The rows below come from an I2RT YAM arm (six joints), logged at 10 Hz.
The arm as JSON. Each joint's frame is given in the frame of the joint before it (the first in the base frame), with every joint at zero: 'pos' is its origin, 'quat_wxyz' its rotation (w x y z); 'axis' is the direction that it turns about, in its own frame. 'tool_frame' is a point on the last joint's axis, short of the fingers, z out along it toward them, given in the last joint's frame.
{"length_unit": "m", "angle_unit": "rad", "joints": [
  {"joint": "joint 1", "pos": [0.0, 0.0, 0.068], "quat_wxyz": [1.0, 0.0, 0.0, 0.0], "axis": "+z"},
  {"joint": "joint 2", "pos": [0.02, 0.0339, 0.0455], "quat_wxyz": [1.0, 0.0, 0.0, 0.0], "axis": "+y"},
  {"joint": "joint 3", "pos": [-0.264, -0.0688, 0.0], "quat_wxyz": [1.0, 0.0, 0.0, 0.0], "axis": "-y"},
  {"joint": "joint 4", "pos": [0.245, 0.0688, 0.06], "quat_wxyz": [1.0, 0.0, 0.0, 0.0], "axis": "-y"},
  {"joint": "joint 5", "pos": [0.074, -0.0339, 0.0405], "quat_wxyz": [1.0, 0.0, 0.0, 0.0], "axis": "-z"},
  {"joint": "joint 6", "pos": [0.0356, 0.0, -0.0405], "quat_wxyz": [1.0, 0.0, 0.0, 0.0], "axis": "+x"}
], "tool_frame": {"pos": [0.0, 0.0, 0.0], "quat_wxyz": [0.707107, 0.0, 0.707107, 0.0]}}
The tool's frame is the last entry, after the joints.
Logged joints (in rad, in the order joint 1, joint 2, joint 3, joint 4, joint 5, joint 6), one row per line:
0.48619, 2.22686, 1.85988, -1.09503, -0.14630, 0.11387
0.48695, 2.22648, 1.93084, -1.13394, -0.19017, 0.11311
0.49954, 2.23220, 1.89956, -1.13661, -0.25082, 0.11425
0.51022, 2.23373, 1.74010, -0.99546, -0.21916, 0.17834
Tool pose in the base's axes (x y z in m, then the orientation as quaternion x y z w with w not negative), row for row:
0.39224, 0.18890, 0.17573, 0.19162, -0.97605, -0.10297, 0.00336
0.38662, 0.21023, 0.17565, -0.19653, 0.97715, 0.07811, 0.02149
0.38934, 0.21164, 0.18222, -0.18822, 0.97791, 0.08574, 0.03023
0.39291, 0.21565, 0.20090, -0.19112, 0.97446, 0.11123, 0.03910
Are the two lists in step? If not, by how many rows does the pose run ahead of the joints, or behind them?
The pose runs 2 rows behind the joints: the pose in row i belongs to the joints in row i - 2.
